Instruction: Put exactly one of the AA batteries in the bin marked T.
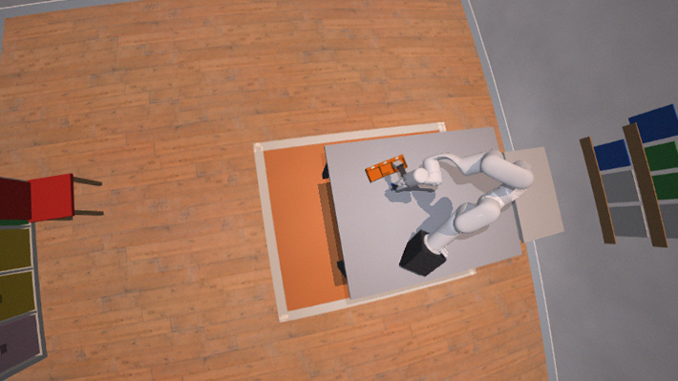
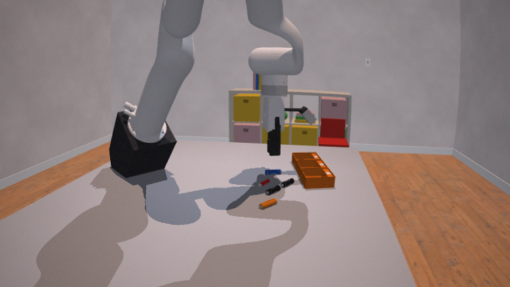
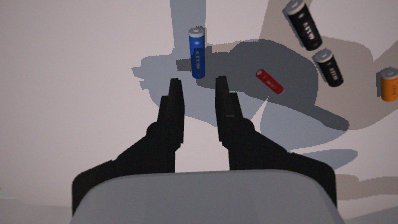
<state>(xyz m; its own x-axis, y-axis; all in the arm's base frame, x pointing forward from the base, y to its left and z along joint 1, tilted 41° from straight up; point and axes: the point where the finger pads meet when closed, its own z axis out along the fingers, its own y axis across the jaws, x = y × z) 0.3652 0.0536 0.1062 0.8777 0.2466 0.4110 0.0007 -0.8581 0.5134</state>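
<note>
Now: the blue AA battery 8 cm below my hand. Round my hand: orange bin tray: 12 cm ahead, 1 cm to the right, 7 cm below; then black battery: 2 cm ahead, 10 cm to the right, 8 cm below; then small red battery: 4 cm behind, 8 cm to the right, 8 cm below.
</note>
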